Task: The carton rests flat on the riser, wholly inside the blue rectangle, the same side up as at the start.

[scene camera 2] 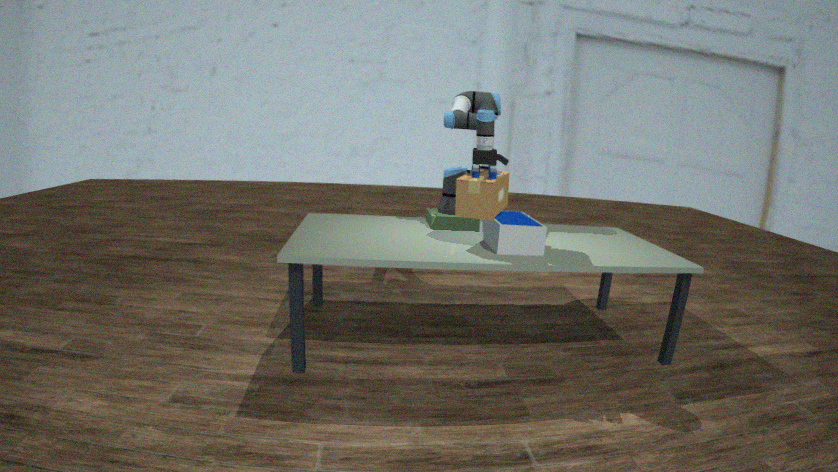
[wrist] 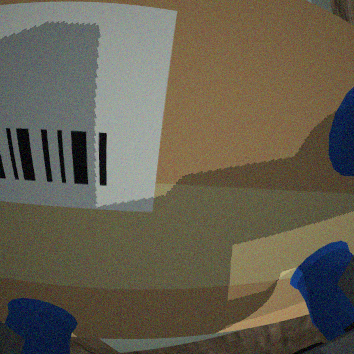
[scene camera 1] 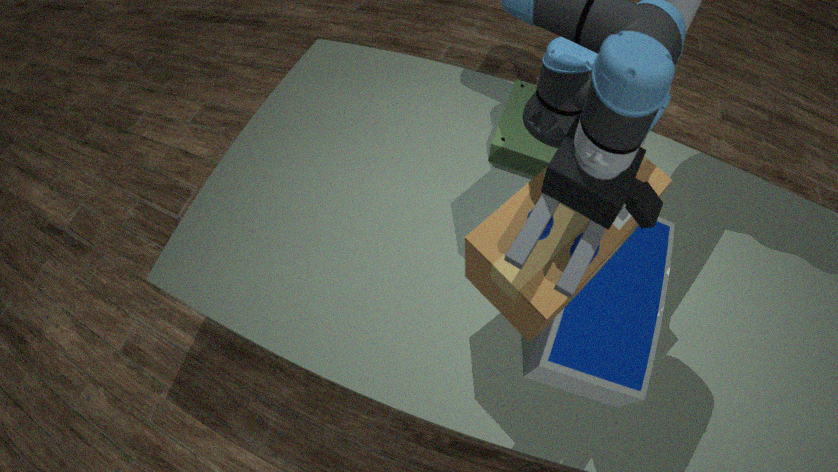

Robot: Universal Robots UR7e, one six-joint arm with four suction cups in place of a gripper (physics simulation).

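Seen in the pictures: hand at its tool point: [wrist: 169, 229]; arm's base at its link origin: [scene camera 2: 452, 212] [scene camera 1: 554, 122].
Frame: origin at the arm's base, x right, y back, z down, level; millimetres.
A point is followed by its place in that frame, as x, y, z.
Observation:
The brown carton [scene camera 1: 504, 296] {89, -494, -150} [scene camera 2: 475, 199] {88, -494, -143} [wrist: 250, 100] {-29, -409, -230} hangs upright in the air, tape strip up, with a white barcode label on its top. My gripper [scene camera 1: 561, 237] [scene camera 2: 484, 174] {4, -367, -217} has its blue suction cups on the carton's top and holds it. The riser [scene camera 1: 586, 386] {-93, -584, -23} [scene camera 2: 521, 240] {-89, -584, 3} is a light grey block with a blue rectangle [scene camera 1: 615, 310] {-123, -452, -56} [scene camera 2: 518, 218] {-150, -426, -56} on top. In scene camera 1 the carton covers the riser's upper left part and is turned relative to it. In scene camera 2 it hangs left of and behind the riser's front. The riser does not show in the wrist view.
A green block [scene camera 1: 518, 158] {75, -113, 20} [scene camera 2: 457, 222] {16, -123, 26} under the arm's base stands at the back of the pale green table [scene camera 1: 293, 175] {569, -223, 64} [scene camera 2: 363, 240] {499, -327, 64}, behind the carton. The arm reaches over from the back. Shadows lie around the riser. The table stands on a wooden floor.

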